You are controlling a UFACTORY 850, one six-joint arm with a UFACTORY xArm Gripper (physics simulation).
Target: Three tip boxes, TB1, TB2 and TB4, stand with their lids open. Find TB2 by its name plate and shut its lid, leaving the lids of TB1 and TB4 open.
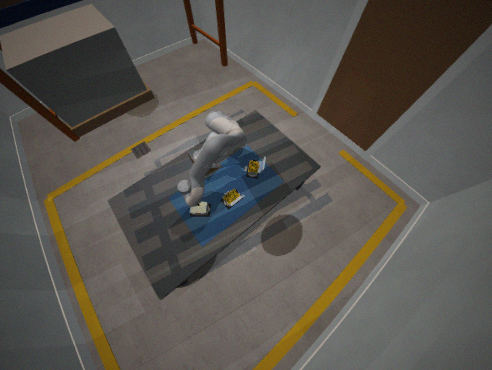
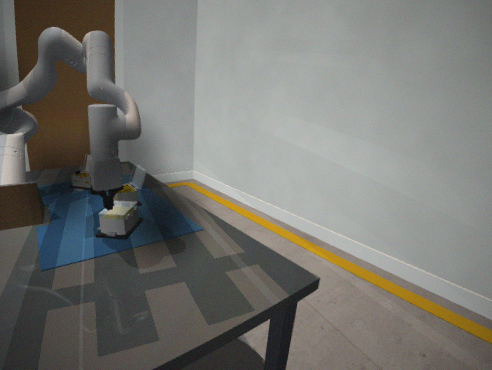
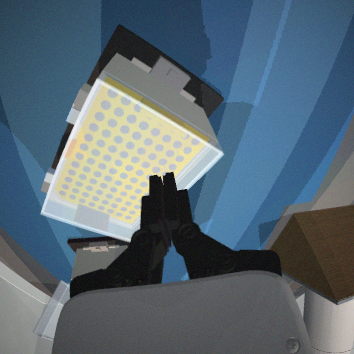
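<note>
The near tip box (image 1: 200, 210) (image 2: 118, 223) (image 3: 157, 82) stands on the blue mat (image 1: 210, 231) (image 2: 62, 252) (image 3: 227, 45). Its clear lid (image 3: 105, 150) lies over the yellow rack; whether a small gap remains I cannot tell. My gripper (image 2: 108, 206) (image 3: 165, 187) is shut and empty, its tips over or against the lid by one edge. The middle tip box (image 1: 232, 197) (image 2: 127, 194) (image 3: 92, 260) has its lid (image 2: 138, 177) (image 3: 50, 311) open. The far tip box (image 1: 253, 169) (image 2: 81, 180) has its lid (image 1: 263, 164) (image 2: 88, 162) upright. The name plates are not readable.
A brown wooden block (image 2: 20, 206) (image 3: 320, 250) stands on the table beside the mat, near the arm's base. The middle box is close behind the near one. The table's edge (image 2: 225, 334) runs along the near side.
</note>
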